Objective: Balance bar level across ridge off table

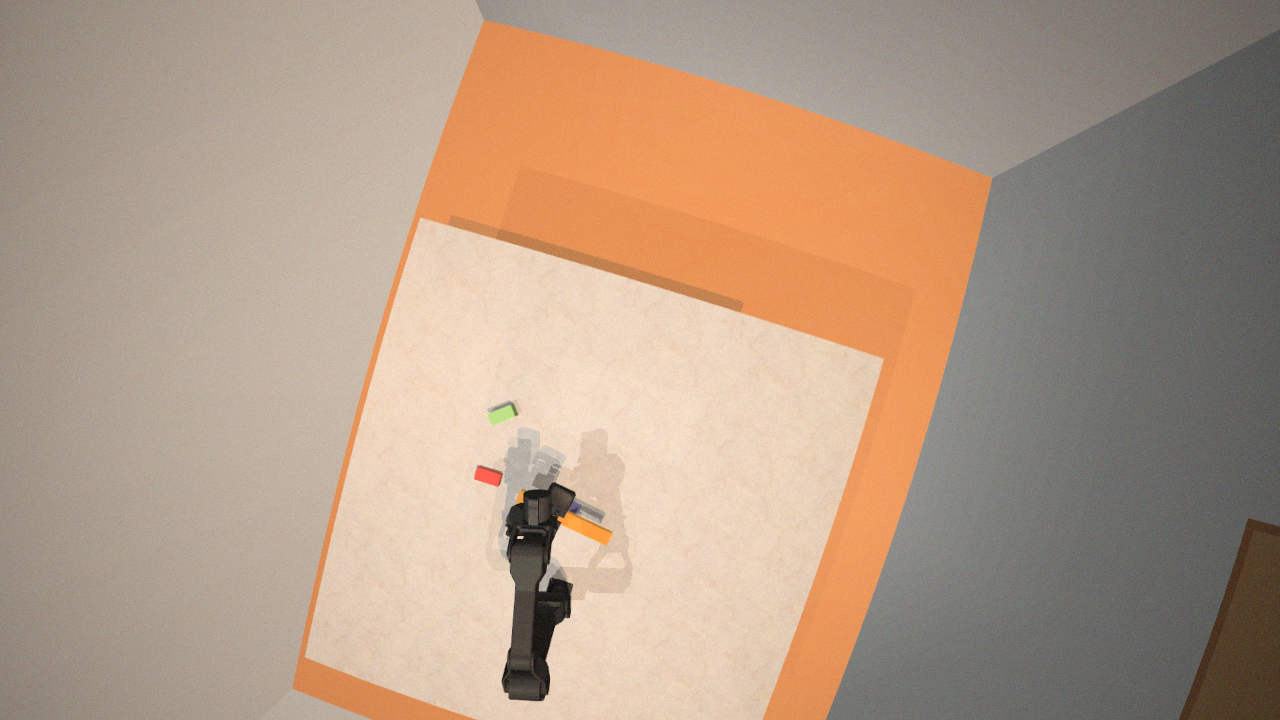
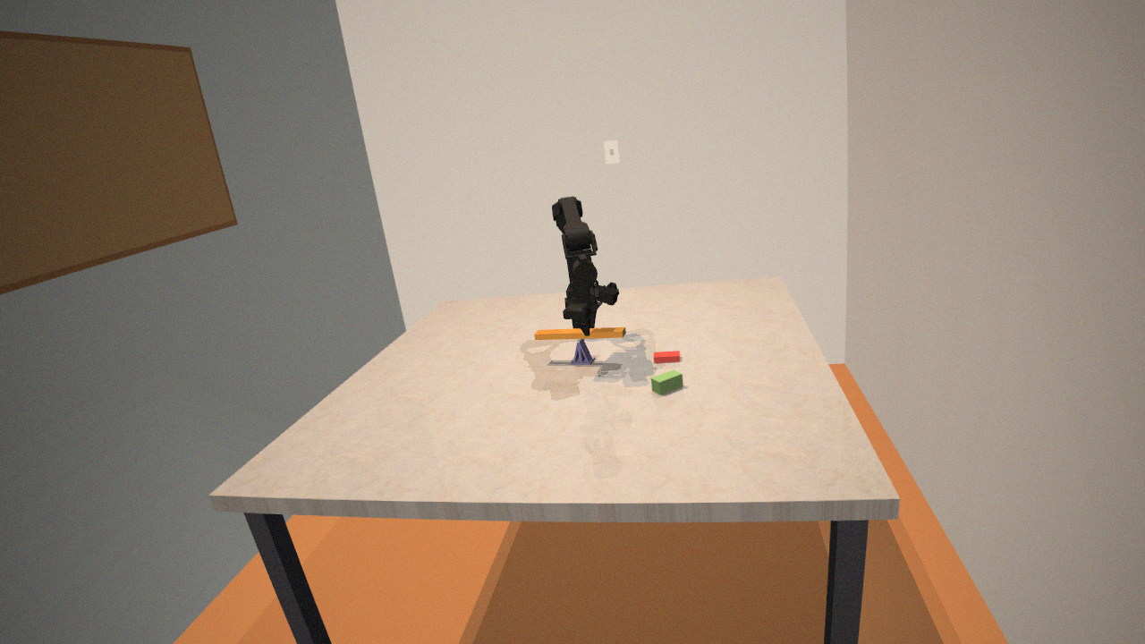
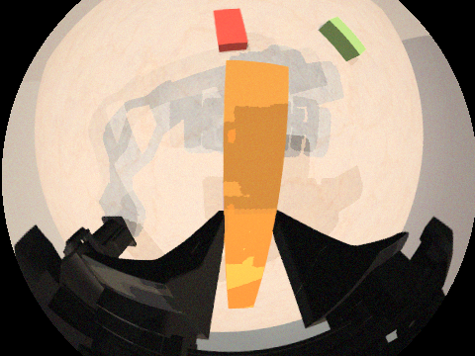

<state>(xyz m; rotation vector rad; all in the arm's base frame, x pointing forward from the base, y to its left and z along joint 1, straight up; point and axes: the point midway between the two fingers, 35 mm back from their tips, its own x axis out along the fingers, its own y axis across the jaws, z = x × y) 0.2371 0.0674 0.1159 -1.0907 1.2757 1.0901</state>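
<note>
Right now my gripper tip is 3 cm to the left of the long orange bar. The rest, counted from my gripper tip: green block (20 cm to the left, 18 cm ahead, 6 cm below); red block (20 cm to the left, 7 cm below, 1 cm ahead).
</note>
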